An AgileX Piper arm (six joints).
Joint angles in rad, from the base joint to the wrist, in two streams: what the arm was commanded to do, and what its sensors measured. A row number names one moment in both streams.
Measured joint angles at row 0:
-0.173 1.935 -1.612 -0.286 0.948 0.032
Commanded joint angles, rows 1 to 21:
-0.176 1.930 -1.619 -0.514 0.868 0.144
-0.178 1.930 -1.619 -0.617 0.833 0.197
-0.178 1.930 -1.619 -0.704 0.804 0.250
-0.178 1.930 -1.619 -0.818 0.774 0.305
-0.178 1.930 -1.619 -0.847 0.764 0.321
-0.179 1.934 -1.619 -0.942 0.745 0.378
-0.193 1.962 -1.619 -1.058 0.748 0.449
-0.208 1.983 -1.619 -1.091 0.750 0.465
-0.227 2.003 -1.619 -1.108 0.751 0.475
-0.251 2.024 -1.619 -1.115 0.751 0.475
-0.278 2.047 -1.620 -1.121 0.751 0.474
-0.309 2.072 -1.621 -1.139 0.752 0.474
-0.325 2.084 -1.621 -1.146 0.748 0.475
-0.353 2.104 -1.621 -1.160 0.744 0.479
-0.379 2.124 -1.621 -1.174 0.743 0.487
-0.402 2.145 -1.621 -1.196 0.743 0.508
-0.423 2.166 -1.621 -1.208 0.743 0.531
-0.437 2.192 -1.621 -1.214 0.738 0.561
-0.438 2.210 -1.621 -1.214 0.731 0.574
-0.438 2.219 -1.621 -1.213 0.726 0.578
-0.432 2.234 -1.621 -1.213 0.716 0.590
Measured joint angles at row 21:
-0.435 2.218 -1.617 -1.195 0.739 0.567
